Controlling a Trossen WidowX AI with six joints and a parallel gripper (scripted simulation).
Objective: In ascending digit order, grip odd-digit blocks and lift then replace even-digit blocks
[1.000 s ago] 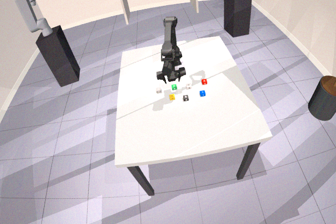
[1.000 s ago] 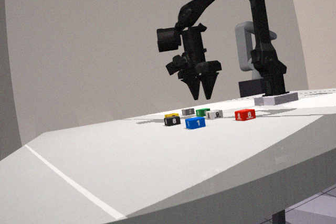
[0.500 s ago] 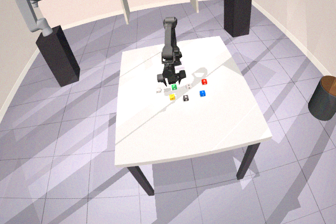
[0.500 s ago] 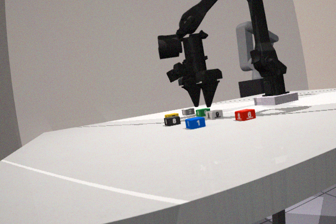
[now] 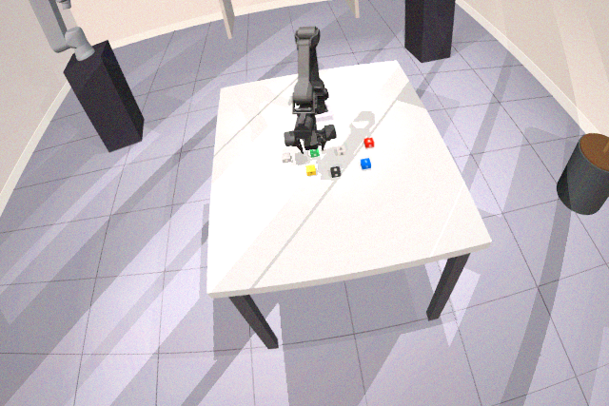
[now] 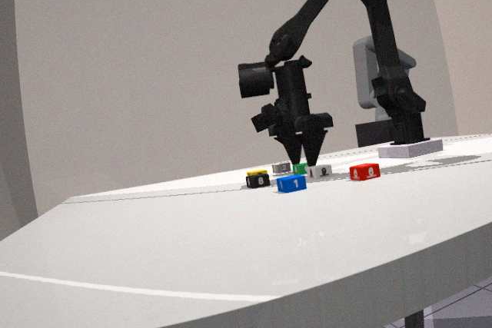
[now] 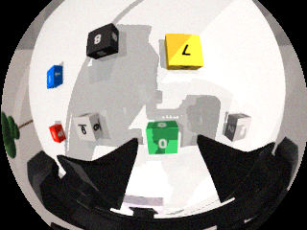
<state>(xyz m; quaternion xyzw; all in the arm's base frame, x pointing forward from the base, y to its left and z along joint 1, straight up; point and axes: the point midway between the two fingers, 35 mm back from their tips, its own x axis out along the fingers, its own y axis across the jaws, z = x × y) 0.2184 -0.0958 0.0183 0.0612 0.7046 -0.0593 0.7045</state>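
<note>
My gripper tip is 16 cm to the right of the blue block and 13 cm short of it. The rest, counted from my gripper tip: grey block (10 cm to the right, 1 cm behind); green block (1 cm to the left, 1 cm ahead); yellow block (9 cm ahead, 3 cm to the right).
</note>
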